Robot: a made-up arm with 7 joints. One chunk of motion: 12 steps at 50 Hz.
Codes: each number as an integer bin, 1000 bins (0 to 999) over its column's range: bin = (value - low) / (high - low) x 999, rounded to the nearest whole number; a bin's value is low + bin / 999 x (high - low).
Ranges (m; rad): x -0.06..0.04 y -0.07..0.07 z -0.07..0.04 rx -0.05..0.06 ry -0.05..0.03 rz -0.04..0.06
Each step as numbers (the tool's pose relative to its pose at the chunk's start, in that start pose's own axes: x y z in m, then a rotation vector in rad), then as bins.
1 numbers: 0.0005 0.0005 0.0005 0.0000 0.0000 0.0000
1 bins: 604 503 640 454 624 400
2 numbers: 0.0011 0.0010 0.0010 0.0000 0.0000 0.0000
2 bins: 610 507 645 454 624 400
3 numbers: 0.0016 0.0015 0.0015 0.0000 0.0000 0.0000
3 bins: 615 510 649 454 624 400
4 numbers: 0.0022 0.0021 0.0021 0.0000 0.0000 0.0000
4 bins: 621 514 655 454 624 400
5 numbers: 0.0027 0.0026 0.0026 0.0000 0.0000 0.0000
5 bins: 626 518 659 454 624 400
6 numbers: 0.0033 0.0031 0.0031 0.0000 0.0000 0.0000
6 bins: 632 522 664 454 624 400
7 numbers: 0.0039 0.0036 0.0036 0.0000 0.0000 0.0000
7 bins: 638 525 668 454 624 400
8 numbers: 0.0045 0.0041 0.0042 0.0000 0.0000 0.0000
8 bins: 644 529 674 454 624 400
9 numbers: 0.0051 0.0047 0.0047 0.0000 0.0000 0.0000
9 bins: 650 533 678 454 624 400
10 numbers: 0.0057 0.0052 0.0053 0.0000 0.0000 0.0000
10 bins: 656 537 684 454 624 400
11 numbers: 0.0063 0.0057 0.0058 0.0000 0.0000 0.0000
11 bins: 662 540 688 454 624 400
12 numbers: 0.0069 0.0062 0.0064 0.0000 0.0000 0.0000
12 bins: 668 544 694 454 624 400
